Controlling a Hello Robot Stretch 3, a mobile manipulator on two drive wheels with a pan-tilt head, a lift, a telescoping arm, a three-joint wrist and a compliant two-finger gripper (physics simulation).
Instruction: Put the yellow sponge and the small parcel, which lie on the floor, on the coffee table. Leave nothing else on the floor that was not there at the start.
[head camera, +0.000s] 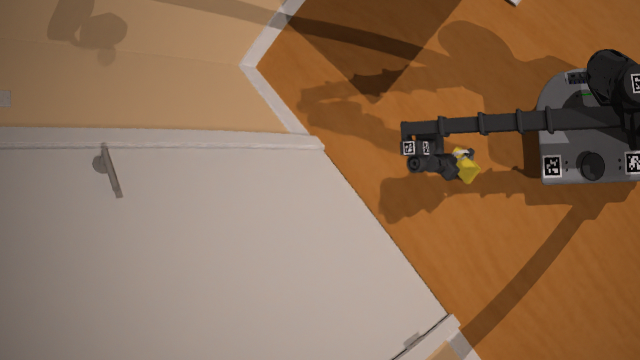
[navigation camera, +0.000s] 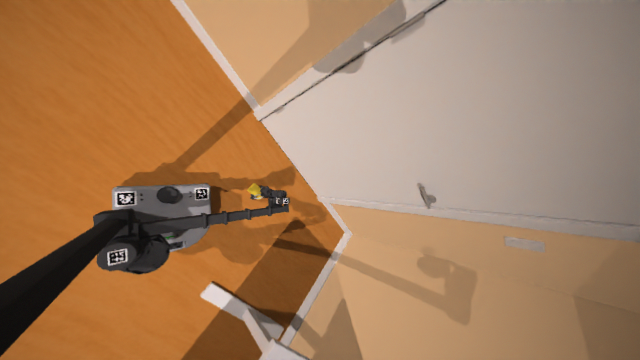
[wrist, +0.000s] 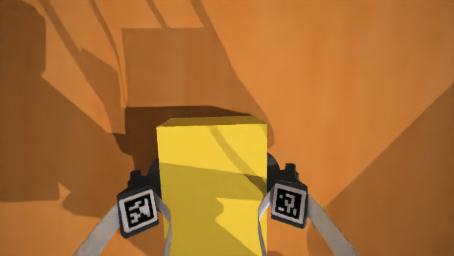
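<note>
The yellow sponge is a box-shaped block near the floor, between the robot's base and the white door. My gripper is shut on the sponge, with one fingertip pressed against each of its long sides in the wrist view. The lower end of the sponge is cut off by that view's edge. Whether its underside rests on the floor cannot be told. The small parcel and the coffee table cannot be made out in these views.
The white door and the tan wall stand beyond the arm's end. The robot's base is on the sponge's other side. A white beam-like structure stands low in the navigation view.
</note>
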